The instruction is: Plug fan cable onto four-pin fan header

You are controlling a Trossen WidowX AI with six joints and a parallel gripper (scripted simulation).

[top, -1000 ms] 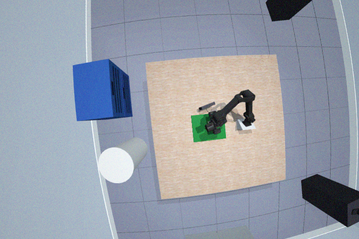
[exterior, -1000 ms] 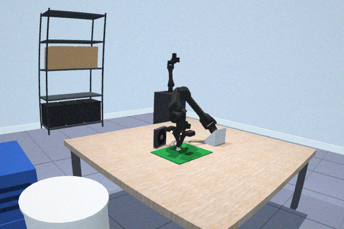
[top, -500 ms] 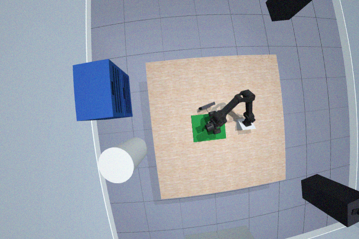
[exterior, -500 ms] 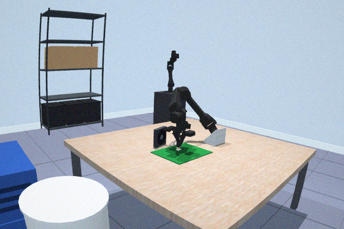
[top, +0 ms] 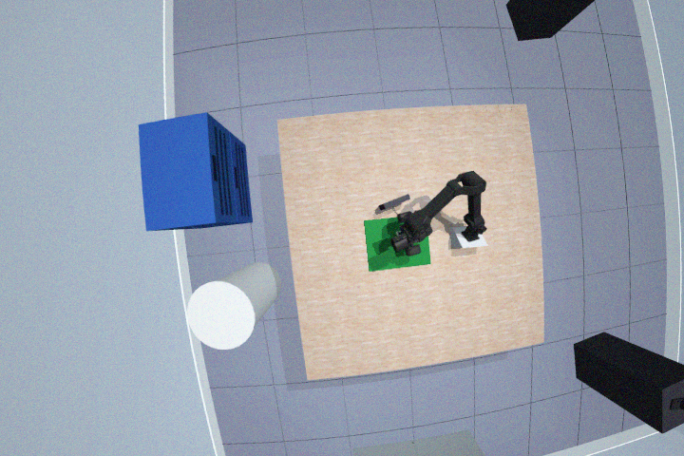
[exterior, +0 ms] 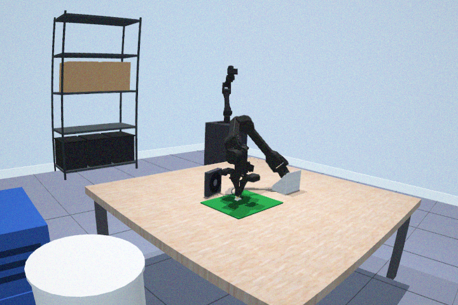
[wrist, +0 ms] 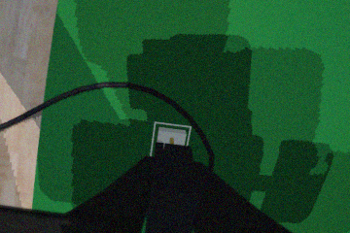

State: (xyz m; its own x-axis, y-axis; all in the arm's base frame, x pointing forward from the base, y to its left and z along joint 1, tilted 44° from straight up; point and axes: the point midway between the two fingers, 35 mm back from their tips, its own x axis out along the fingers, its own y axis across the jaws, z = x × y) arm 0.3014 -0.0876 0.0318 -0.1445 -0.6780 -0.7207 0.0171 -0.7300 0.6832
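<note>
My gripper tip is 1 cm short of the plug and 1 cm below it. Round my gripper tip: black fan (2 cm ahead, 13 cm to the right, 2 cm above); green board (3 cm ahead, 4 cm to the left, 5 cm below).
</note>
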